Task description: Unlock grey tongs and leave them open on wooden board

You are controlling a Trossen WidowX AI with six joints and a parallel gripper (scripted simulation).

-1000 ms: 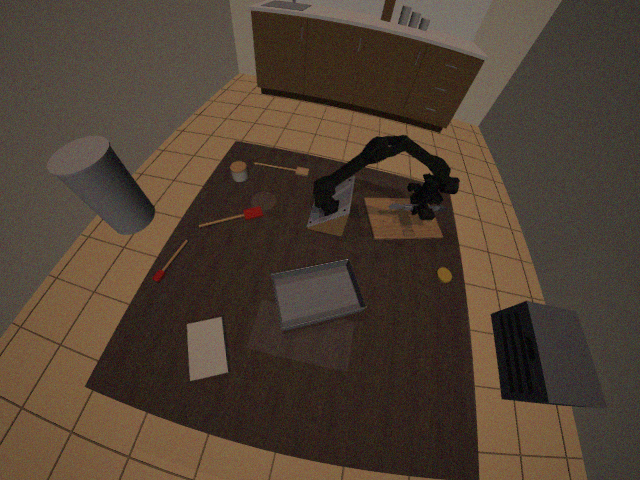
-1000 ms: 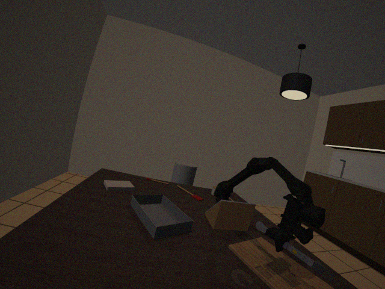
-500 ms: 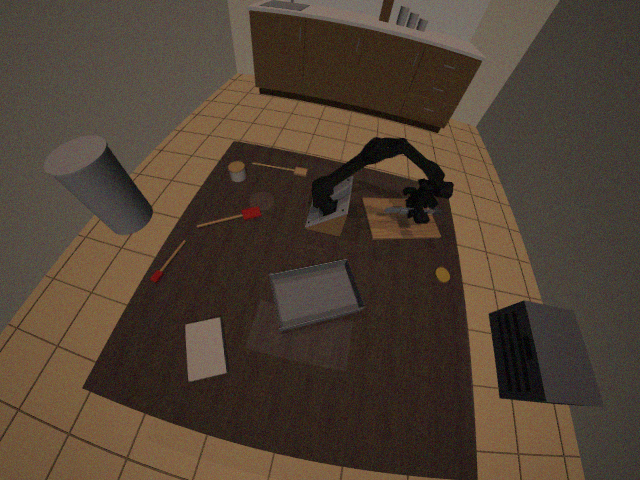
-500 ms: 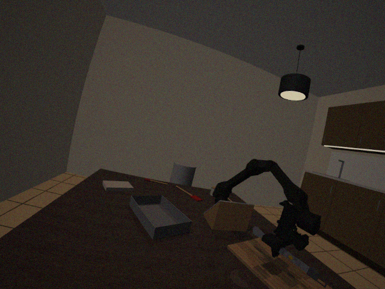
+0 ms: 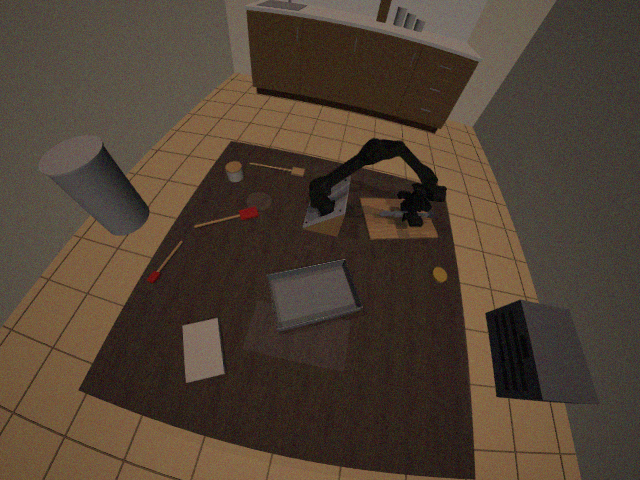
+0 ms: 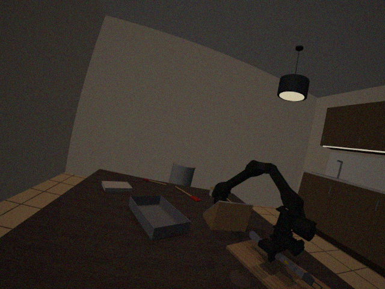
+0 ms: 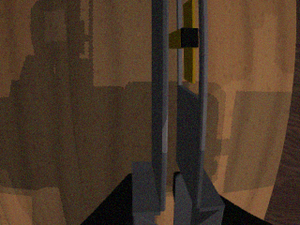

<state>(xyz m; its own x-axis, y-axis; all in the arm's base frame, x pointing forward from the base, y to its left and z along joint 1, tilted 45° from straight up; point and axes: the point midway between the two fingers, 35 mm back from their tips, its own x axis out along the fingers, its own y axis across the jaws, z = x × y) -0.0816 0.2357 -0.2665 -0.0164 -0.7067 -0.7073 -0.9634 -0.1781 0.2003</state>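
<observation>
Right now my gripper tip is 4 cm past the wooden board and 4 cm above it. The rest, counted from my gripper tip: yellow lock piece (1 cm behind, 5 cm to the left, 4 cm above); small jar (10 cm behind, 85 cm to the right, 1 cm below); grey roasting tin (43 cm ahead, 35 cm to the right, 2 cm below).
</observation>
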